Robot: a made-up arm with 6 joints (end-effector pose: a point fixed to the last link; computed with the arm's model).
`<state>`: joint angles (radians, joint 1 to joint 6).
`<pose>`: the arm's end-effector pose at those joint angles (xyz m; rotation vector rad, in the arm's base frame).
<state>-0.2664 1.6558 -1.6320 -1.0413 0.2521 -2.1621</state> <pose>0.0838 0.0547 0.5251 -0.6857 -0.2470 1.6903</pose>
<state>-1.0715 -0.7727 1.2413 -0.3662 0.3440 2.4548</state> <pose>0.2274 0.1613 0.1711 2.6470 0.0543 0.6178</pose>
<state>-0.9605 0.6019 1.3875 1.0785 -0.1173 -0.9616</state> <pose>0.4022 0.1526 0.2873 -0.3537 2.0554 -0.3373</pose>
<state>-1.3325 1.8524 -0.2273 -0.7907 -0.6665 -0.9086</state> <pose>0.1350 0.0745 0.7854 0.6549 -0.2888 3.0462</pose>
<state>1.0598 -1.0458 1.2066 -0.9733 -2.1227 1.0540</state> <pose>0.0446 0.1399 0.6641 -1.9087 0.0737 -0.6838</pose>
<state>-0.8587 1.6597 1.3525 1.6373 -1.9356 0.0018</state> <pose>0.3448 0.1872 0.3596 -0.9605 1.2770 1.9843</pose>
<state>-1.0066 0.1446 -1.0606 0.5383 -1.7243 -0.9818</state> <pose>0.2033 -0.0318 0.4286 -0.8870 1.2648 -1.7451</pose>
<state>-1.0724 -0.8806 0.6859 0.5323 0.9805 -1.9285</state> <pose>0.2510 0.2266 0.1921 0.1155 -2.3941 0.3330</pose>
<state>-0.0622 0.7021 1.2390 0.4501 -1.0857 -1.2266</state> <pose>0.1474 0.0365 0.2705 -1.5925 2.0378 0.8007</pose>
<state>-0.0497 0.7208 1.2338 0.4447 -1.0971 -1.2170</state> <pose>0.1478 0.0329 0.2720 -1.6074 2.0371 0.8300</pose>
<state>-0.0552 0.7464 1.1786 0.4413 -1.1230 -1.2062</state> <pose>0.1581 0.0240 0.2721 -1.6508 2.0107 0.7964</pose>
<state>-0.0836 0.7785 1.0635 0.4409 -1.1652 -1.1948</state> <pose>0.1808 0.0099 0.2724 -1.7236 1.9492 0.6837</pose>
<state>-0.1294 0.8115 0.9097 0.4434 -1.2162 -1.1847</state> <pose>0.2118 -0.0060 0.2765 -1.8050 1.8572 0.5143</pose>
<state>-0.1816 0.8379 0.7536 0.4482 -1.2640 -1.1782</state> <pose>0.2429 -0.0196 0.2856 -1.8707 1.7535 0.3299</pose>
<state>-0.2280 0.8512 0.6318 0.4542 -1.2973 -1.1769</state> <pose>0.2662 -0.0283 0.2960 -1.9070 1.6663 0.1738</pose>
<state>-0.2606 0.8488 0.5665 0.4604 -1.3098 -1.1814</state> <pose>0.2780 -0.0321 0.3024 -1.9136 1.6165 0.0724</pose>
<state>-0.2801 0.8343 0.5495 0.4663 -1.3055 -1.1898</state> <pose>0.2808 -0.0323 0.3037 -1.9004 1.6018 0.0203</pose>
